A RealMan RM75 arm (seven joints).
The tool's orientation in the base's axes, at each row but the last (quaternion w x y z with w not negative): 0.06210, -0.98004, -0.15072, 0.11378; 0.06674, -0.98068, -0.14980, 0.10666; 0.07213, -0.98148, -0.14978, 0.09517; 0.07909, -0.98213, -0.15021, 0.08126; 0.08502, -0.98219, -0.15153, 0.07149; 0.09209, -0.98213, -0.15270, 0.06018; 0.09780, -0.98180, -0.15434, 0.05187
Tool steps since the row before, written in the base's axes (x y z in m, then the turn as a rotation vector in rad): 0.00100, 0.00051, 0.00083, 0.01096, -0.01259, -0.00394; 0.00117, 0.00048, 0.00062, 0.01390, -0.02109, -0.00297; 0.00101, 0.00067, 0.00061, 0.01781, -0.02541, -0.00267; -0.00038, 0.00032, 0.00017, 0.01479, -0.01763, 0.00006; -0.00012, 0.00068, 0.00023, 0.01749, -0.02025, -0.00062; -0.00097, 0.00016, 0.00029, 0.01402, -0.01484, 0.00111; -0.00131, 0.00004, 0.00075, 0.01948, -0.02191, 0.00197
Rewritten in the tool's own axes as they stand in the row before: 0.00092, -0.00033, -0.00100, 0.00709, 0.01562, 0.00006; 0.00112, -0.00023, -0.00082, 0.00703, 0.02433, -0.00240; 0.00105, -0.00045, -0.00073, 0.00931, 0.02945, -0.00399; -0.00028, -0.00044, -0.00005, 0.00849, 0.02078, -0.00508; 0.00007, -0.00072, -0.00011, 0.01031, 0.02414, -0.00525; -0.00089, -0.00049, -0.00012, 0.00855, 0.01772, -0.00555; -0.00128, -0.00058, -0.00055, 0.01144, 0.02574, -0.00835
